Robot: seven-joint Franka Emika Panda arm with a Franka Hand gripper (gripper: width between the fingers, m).
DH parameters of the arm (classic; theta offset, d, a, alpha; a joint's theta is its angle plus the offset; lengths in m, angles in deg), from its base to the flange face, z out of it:
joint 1: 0 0.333 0 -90
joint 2: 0 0 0 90
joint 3: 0 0.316 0.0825 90
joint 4: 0 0 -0.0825 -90
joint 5: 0 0.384 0 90
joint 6: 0 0 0.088 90
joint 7: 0 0.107 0 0
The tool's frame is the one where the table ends.
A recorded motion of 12 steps. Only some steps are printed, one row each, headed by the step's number.
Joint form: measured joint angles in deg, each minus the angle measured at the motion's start. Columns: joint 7, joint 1, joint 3, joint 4, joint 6, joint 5, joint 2.
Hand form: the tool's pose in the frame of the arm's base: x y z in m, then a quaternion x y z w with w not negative. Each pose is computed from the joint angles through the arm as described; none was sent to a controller.
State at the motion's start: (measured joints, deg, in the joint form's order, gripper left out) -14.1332 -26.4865 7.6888 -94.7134 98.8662 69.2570 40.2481
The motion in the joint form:
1: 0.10 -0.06 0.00 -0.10 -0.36 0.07 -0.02
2: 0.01 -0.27 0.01 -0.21 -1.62 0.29 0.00
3: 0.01 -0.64 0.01 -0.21 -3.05 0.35 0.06
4: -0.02 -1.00 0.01 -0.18 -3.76 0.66 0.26
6: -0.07 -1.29 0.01 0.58 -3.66 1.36 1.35
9: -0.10 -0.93 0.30 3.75 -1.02 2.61 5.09
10: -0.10 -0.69 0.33 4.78 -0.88 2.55 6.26
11: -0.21 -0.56 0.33 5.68 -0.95 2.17 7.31
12: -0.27 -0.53 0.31 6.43 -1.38 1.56 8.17
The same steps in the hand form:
1: 0.6393 -0.1377 0.2224 -0.74355 0.28723 0.09323 0.59661
2: 0.6374 -0.1370 0.2228 -0.73915 0.28297 0.09907 0.60313
3: 0.6351 -0.1382 0.2235 -0.73466 0.27876 0.10539 0.60948
4: 0.6337 -0.1406 0.2226 -0.73011 0.27896 0.10737 0.61448
6: 0.6357 -0.1450 0.2163 -0.72449 0.28456 0.10444 0.61905
9: 0.6490 -0.1479 0.1948 -0.72013 0.30045 0.09077 0.61879
10: 0.6522 -0.1466 0.1882 -0.72015 0.30027 0.09201 0.61868
11: 0.6540 -0.1461 0.1818 -0.72153 0.29829 0.09429 0.61768
12: 0.6545 -0.1460 0.1766 -0.72322 0.29467 0.09877 0.61674

